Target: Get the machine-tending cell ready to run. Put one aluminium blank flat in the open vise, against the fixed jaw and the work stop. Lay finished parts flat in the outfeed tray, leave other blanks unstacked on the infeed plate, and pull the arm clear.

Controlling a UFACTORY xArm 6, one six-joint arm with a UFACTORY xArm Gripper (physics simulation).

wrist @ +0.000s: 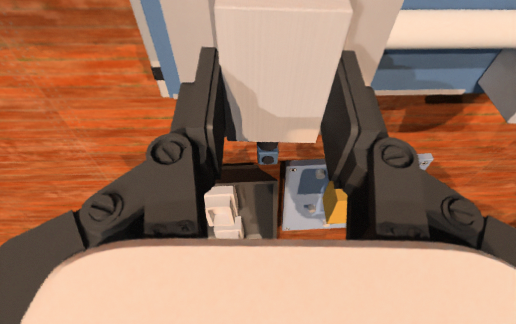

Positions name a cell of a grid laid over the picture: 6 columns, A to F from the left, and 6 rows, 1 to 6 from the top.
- gripper: D2
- yellow-orange block: D4
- blue-grey infeed plate: D4
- dark grey outfeed tray: C4
